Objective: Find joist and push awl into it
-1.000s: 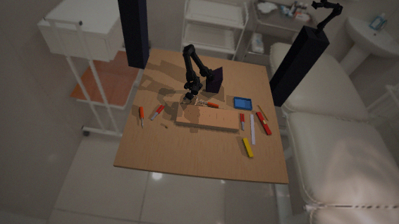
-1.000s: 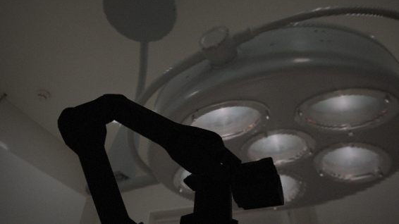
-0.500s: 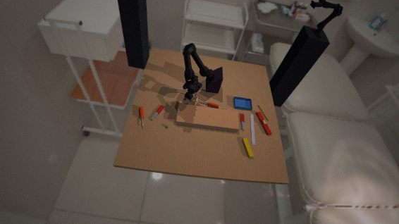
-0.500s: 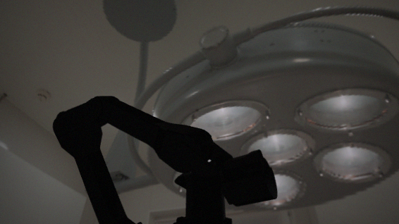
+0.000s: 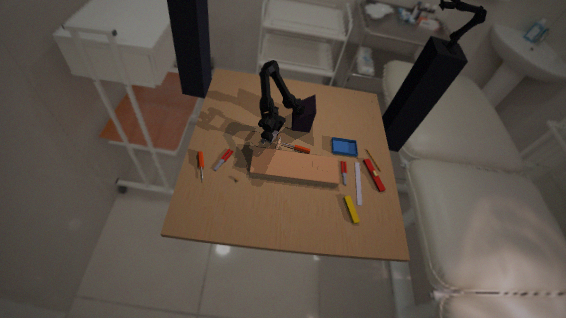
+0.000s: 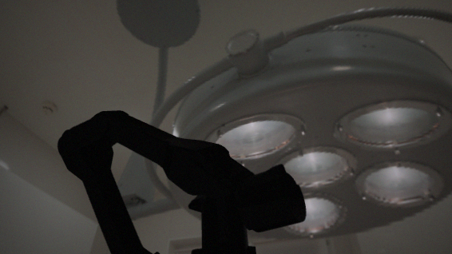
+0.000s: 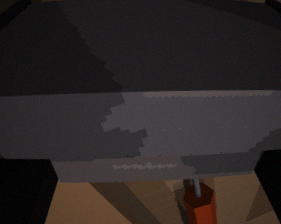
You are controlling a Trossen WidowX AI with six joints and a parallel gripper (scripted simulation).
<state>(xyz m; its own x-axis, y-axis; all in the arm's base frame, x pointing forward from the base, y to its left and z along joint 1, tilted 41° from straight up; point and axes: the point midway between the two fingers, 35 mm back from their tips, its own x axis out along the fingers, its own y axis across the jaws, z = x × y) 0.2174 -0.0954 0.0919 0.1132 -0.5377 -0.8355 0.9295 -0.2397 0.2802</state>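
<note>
My gripper tip is 2 cm past the stud finder. Also, from my gripper tip: brown-handled awl (7 cm below, 4 cm to the left, 3 cm behind); then green light (2 cm to the left, 2 cm behind); then blue tray (46 cm to the left, 10 cm behind, 6 cm below).
</note>
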